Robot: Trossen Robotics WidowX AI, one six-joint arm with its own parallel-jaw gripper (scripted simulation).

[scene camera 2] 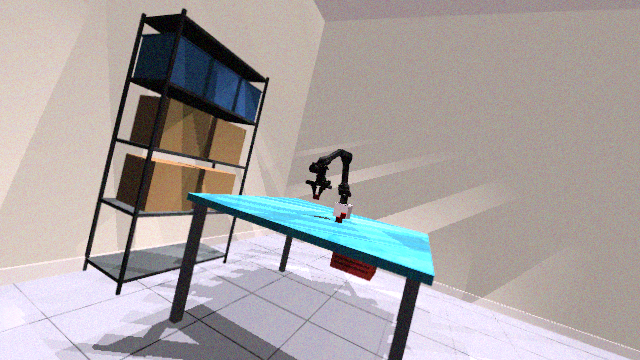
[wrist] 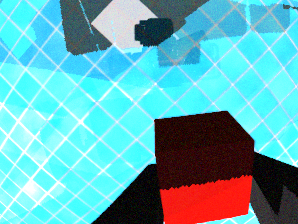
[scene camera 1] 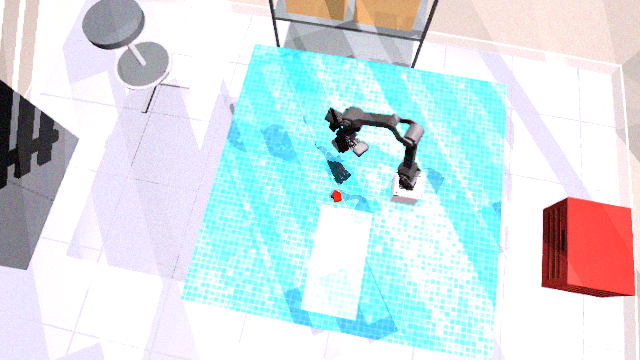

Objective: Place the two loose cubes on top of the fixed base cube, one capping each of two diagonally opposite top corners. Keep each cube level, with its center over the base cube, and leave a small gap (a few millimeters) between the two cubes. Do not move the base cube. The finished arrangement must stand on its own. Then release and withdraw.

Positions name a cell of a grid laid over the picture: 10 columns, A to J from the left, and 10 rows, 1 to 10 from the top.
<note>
My gripper (wrist: G8) holds a red cube.
</note>
